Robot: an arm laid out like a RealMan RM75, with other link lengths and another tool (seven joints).
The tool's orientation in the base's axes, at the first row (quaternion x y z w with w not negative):
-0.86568 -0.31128 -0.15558 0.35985
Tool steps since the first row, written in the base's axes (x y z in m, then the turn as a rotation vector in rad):
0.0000 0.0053 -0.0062 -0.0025 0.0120 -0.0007
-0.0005 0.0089 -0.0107 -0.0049 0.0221 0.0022
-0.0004 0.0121 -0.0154 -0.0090 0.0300 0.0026
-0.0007 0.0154 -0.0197 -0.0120 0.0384 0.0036
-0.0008 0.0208 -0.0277 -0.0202 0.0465 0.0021
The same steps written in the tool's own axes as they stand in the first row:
-0.0008 0.0004 0.0081 0.0029 -0.0078 0.0090
-0.0019 0.0004 0.0138 0.0068 -0.0164 0.0142
-0.0027 0.0012 0.0194 0.0073 -0.0236 0.0194
-0.0037 0.0015 0.0247 0.0091 -0.0307 0.0246
-0.0054 0.0027 0.0341 0.0056 -0.0397 0.0311

